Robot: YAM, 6 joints.
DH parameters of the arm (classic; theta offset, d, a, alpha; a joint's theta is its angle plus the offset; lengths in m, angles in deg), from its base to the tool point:
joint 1: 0 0.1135 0.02 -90
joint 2: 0 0 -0.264 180
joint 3: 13.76 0 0.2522 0
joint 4: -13.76 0 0.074 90
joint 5: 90 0 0 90
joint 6: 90 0.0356 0 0
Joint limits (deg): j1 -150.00..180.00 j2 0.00..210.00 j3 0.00..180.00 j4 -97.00..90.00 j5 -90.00..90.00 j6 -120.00..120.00
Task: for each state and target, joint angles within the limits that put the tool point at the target. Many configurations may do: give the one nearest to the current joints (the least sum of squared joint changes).
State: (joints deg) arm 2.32 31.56 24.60 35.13 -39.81 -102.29
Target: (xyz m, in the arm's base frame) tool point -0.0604 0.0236 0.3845
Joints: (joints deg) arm 4.01 0.00 30.11 57.75 -51.25 -102.29
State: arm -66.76 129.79 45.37 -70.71 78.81 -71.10
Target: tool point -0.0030 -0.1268 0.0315
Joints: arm -75.49 138.04 31.43 -68.76 76.93 -71.10
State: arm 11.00 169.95 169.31 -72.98 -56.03 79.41
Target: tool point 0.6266 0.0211 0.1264
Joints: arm 0.09 177.33 173.34 -20.10 -34.37 79.41
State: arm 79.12 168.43 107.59 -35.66 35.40 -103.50
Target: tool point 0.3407 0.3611 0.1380
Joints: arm 49.25 137.56 110.40 -42.24 38.93 -103.50
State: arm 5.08 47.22 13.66 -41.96 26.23 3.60
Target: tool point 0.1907 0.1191 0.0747
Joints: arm 34.89 97.03 33.13 -20.45 18.64 3.60
